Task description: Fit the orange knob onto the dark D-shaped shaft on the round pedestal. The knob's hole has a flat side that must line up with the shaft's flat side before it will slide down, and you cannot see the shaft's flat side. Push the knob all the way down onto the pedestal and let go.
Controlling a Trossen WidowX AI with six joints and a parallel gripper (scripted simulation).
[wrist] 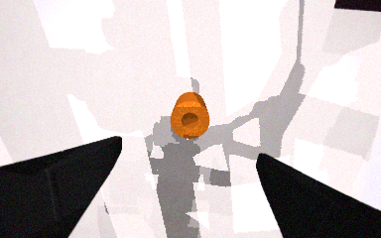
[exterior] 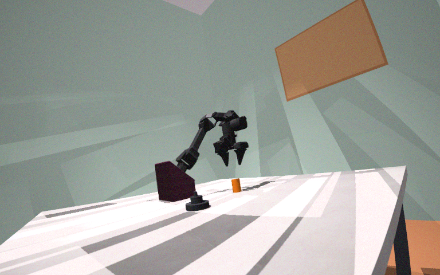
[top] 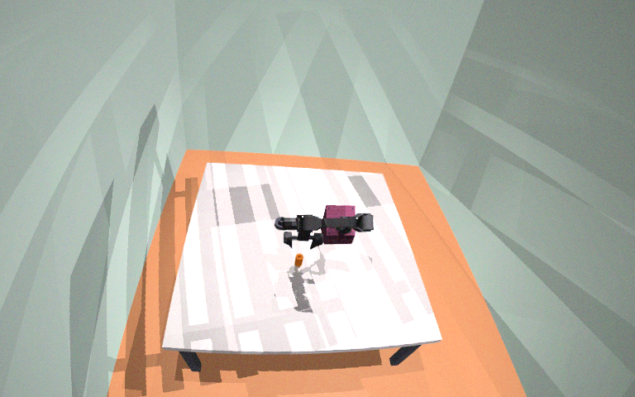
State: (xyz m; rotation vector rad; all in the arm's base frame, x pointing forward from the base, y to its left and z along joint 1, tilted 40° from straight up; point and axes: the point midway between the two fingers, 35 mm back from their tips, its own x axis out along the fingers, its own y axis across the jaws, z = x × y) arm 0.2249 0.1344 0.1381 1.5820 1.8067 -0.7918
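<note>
Now: the orange knob 9 cm below my gripper tip. The rest, counted from my gripper tip: pedestal: 27 cm to the right, 10 cm ahead, 9 cm below.
</note>
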